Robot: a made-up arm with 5 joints.
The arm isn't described. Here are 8 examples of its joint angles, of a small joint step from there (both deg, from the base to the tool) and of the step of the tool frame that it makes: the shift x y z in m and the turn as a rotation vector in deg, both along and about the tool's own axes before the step.
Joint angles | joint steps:
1: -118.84 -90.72 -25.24 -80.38 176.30 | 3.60 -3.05 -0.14 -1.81 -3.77
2: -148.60 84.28 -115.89 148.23 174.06 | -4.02 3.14 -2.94 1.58 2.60
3: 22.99 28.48 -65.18 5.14 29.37 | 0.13 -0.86 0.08 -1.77 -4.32
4: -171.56 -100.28 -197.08 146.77 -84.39 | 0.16 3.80 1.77 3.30 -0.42
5: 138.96 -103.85 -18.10 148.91 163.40 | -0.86 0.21 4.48 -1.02 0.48
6: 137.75 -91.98 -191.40 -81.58 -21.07 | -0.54 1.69 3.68 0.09 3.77
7: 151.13 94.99 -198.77 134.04 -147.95 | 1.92 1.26 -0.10 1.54 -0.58
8: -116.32 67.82 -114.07 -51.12 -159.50 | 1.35 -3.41 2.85 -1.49 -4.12
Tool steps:
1: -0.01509 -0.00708 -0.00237 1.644 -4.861 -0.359
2: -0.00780 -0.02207 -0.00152 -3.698 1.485 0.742
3: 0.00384 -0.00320 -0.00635 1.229 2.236 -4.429
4: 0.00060 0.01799 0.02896 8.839 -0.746 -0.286
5: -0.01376 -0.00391 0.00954 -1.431 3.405 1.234
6: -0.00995 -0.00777 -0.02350 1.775 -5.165 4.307
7: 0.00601 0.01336 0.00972 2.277 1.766 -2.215
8: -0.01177 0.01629 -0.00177 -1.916 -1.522 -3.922
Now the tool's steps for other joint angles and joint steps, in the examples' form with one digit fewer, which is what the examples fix.
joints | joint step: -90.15 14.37 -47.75 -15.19 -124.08 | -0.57 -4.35 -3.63 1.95 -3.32
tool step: -0.0229 0.0275 -0.0218 -4.63 -3.89 -2.96
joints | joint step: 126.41 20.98 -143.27 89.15 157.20 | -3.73 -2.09 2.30 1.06 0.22
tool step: 0.0139 -0.0193 -0.0054 1.36 1.94 3.37
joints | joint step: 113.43 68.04 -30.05 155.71 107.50 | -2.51 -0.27 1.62 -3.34 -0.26
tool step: 0.0000 -0.0088 0.0003 2.06 -0.07 -2.71
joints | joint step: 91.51 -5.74 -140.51 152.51 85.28 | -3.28 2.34 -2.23 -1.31 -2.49
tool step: 0.0100 -0.0094 -0.0009 1.23 -0.20 0.77
